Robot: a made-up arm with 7 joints.
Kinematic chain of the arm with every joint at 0, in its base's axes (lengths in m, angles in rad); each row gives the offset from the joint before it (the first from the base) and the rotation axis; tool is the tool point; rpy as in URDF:
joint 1: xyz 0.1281 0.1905 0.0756 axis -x
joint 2: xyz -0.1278 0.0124 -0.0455 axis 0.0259 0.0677 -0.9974
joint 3: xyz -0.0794 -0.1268 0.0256 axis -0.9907 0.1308 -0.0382
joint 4: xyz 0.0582 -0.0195 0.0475 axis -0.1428 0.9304 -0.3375
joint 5: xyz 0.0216 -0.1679 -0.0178 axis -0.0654 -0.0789 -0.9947
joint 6: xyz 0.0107 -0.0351 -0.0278 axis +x
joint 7: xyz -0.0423 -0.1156 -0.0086 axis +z
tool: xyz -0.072 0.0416 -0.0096 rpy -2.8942 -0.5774 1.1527
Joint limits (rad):
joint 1: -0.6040..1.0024
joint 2: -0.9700..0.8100
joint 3: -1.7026..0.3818
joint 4: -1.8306..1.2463
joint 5: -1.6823..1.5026
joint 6: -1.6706..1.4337
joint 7: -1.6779..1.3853
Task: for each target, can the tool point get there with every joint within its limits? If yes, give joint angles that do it. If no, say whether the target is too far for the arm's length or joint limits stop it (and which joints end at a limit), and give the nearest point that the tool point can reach.
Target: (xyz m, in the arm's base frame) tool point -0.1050 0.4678 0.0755
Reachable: no: joint limits stop it (at a limit: joint 1, joint 2, joint 3, joint 7) | nearest point -0.1138 0.4069 0.0236 | short by 0.080 m
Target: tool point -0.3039 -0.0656 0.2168
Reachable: yes | joints 0.7153 0.6637 0.2077 -0.4953 0.3634 0.2672 0.4388
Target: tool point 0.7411 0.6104 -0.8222
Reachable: no: too far | nearest point 0.3227 0.2982 -0.2807 | short by 0.752 m
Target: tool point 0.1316 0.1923 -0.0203
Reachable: yes | joints -0.0136 -0.5505 -1.5186 -1.1343 1.1753 0.7954 -0.1001
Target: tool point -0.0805 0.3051 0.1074
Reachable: no: joint limits stop it (at a limit: joint 1, joint 2, joint 3, joint 4, joint 5) | nearest point -0.1111 0.3228 0.1515 | short by 0.057 m
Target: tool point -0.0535 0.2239 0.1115
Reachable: no: joint limits stop it (at a limit: joint 1, joint 2, joint 3, joint 4, joint 5) | nearest point -0.0920 0.2557 0.1922 | short by 0.095 m
